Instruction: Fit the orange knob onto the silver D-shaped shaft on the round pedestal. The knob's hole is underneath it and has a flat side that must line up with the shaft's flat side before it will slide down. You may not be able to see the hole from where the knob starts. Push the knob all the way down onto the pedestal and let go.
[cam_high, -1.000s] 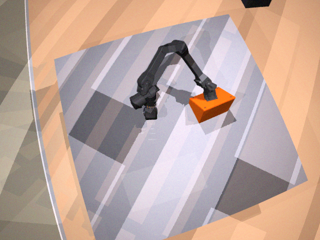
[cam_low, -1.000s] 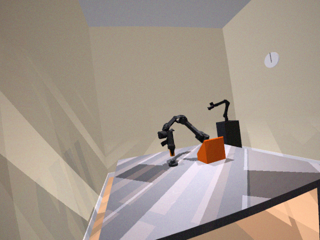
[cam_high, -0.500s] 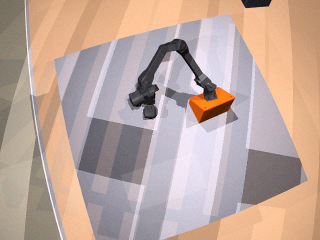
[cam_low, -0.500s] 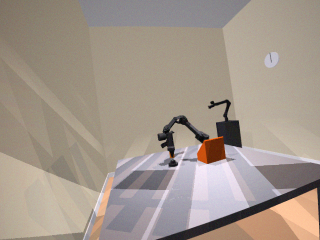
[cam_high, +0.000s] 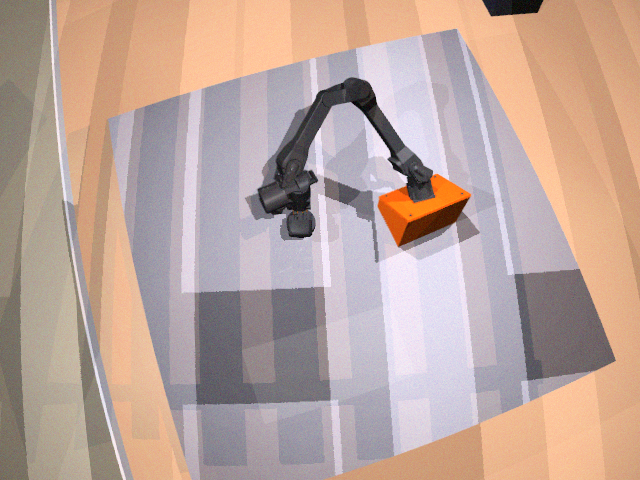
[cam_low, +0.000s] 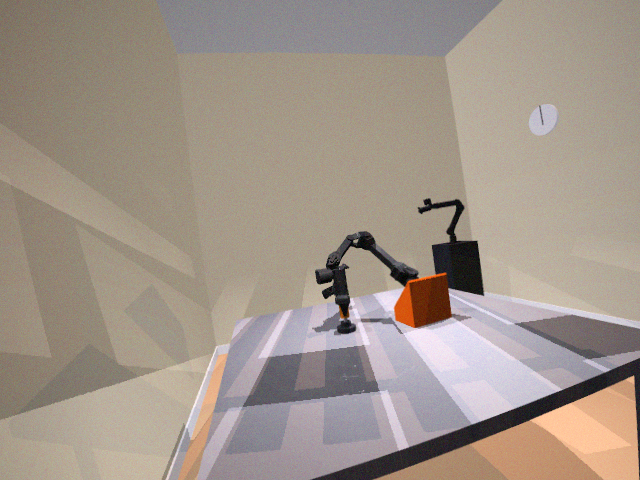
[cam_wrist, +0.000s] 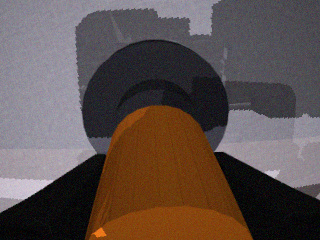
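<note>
My gripper tip is 3 cm below the orange knob. Round my gripper tip: dark round pedestal 4 cm below.
</note>
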